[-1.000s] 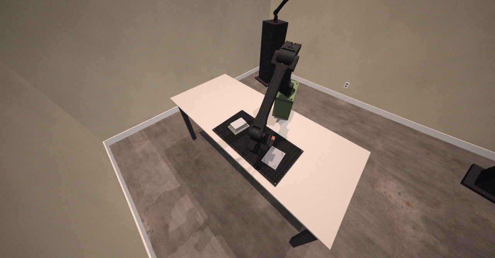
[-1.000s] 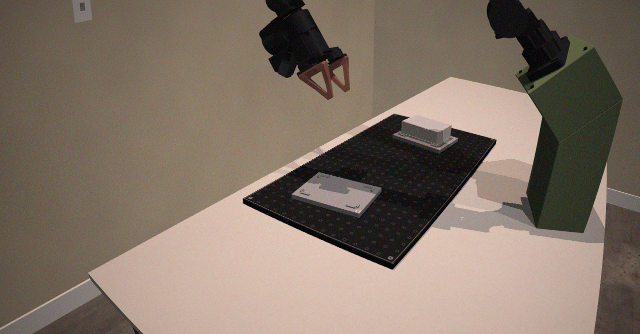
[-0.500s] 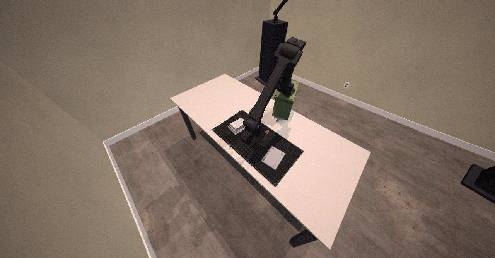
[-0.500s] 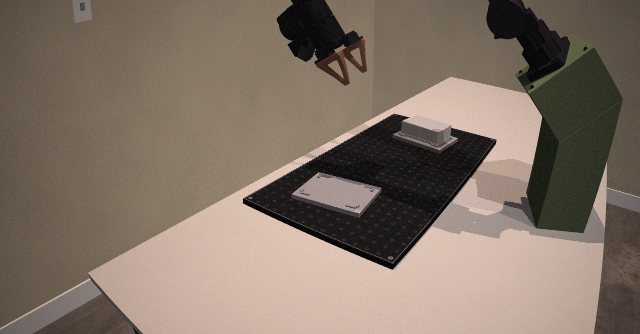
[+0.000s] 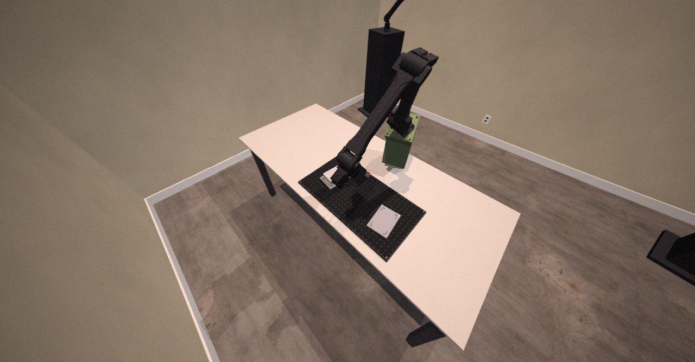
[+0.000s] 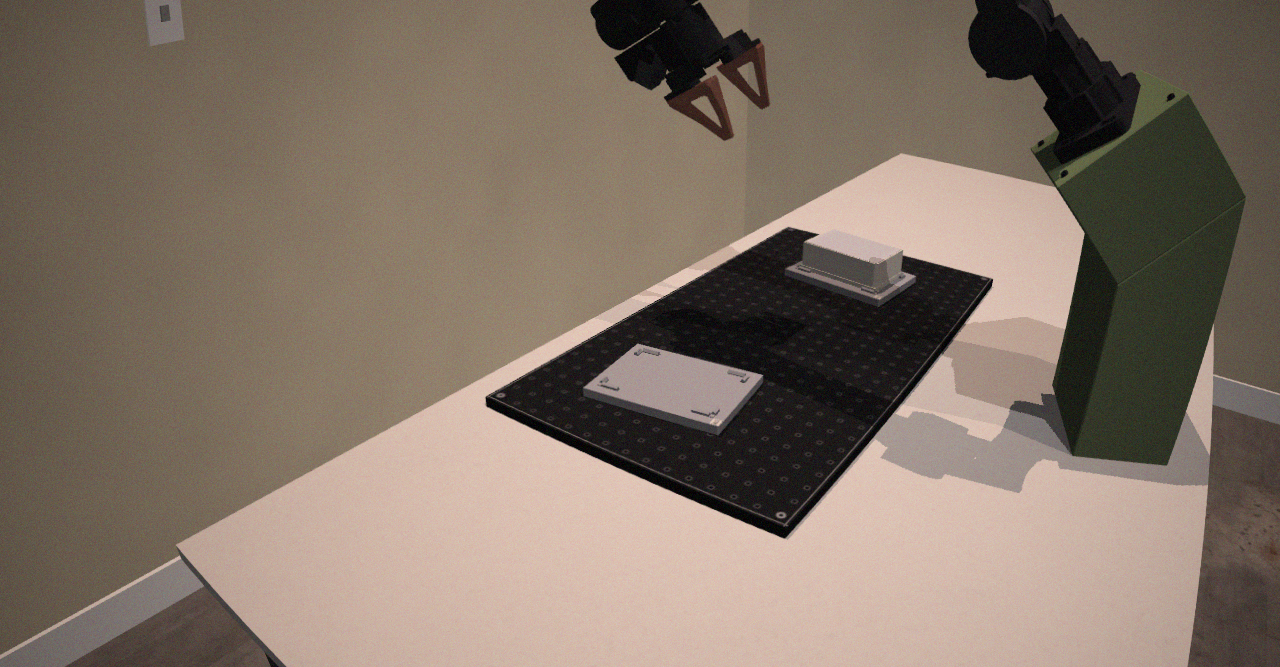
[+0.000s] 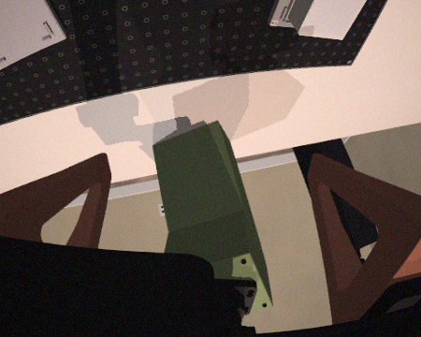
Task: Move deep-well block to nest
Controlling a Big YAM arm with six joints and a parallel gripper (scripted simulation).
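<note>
Right now the 96-well deep-well block is 10 mm behind my hand, 230 mm to the right of it and 240 mm below it. Also, from my hand: plate nest N2: 80 mm behind, 170 mm to the left, 260 mm below; then plate nest N1: 10 mm behind, 230 mm to the right, 260 mm below.
</note>
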